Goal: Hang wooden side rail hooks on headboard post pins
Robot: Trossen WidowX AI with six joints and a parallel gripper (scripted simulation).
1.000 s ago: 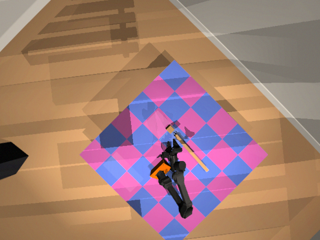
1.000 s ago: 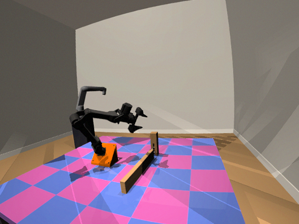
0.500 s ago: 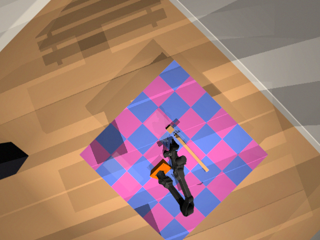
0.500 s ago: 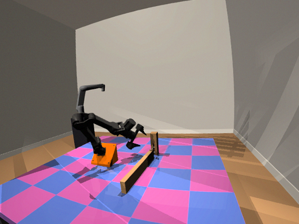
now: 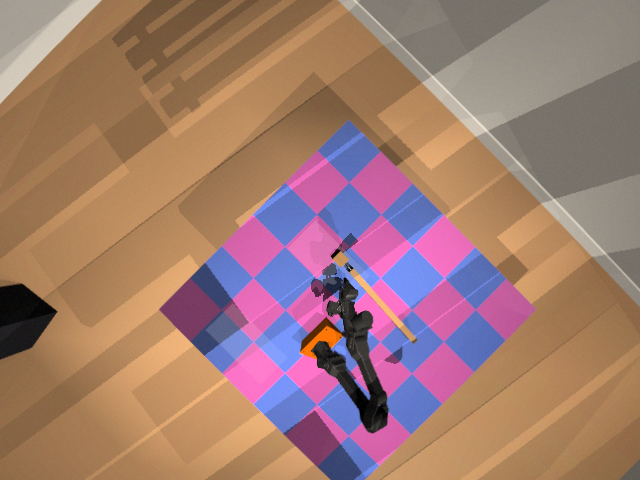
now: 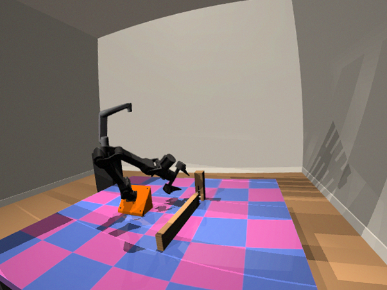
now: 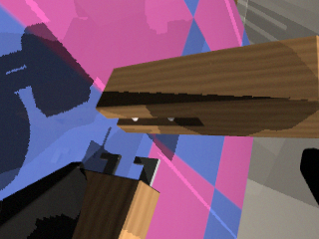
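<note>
Now: gripper tip 7 cm to the right of the headboard post, 7 cm short of it and 5 cm above it.
</note>
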